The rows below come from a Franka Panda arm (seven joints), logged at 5 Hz.
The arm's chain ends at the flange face. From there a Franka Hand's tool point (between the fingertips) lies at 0.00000 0.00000 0.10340 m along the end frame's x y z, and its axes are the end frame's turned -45 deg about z.
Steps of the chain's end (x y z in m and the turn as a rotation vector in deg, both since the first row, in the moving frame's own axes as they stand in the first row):
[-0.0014 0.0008 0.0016 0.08 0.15 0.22]
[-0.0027 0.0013 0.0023 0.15 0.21 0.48]
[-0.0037 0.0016 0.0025 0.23 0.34 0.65]
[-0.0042 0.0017 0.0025 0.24 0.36 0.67]
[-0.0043 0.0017 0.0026 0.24 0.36 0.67]
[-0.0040 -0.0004 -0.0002 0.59 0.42 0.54]
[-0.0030 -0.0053 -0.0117 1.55 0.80 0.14]
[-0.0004 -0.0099 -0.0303 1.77 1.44 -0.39]
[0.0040 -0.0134 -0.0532 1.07 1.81 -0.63]
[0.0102 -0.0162 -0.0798 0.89 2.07 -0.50]
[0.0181 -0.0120 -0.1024 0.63 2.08 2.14]
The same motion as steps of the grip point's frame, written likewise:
[-0.0013 -0.0003 0.0016 -0.05 0.16 0.22]
[-0.0024 -0.0009 0.0023 -0.04 0.25 0.48]
[-0.0030 -0.0013 0.0025 -0.08 0.40 0.65]
[-0.0034 -0.0016 0.0025 -0.08 0.42 0.67]
[-0.0035 -0.0017 0.0026 -0.08 0.42 0.67]
[-0.0013 -0.0033 -0.0002 0.12 0.71 0.54]
[0.0046 -0.0068 -0.0117 0.53 1.66 0.14]
[0.0108 -0.0077 -0.0304 0.23 2.27 -0.39]
[0.0160 -0.0057 -0.0533 -0.52 2.04 -0.63]
[0.0225 -0.0028 -0.0799 -0.83 2.09 -0.50]
[0.0247 0.0062 -0.1025 -1.03 1.92 2.14]

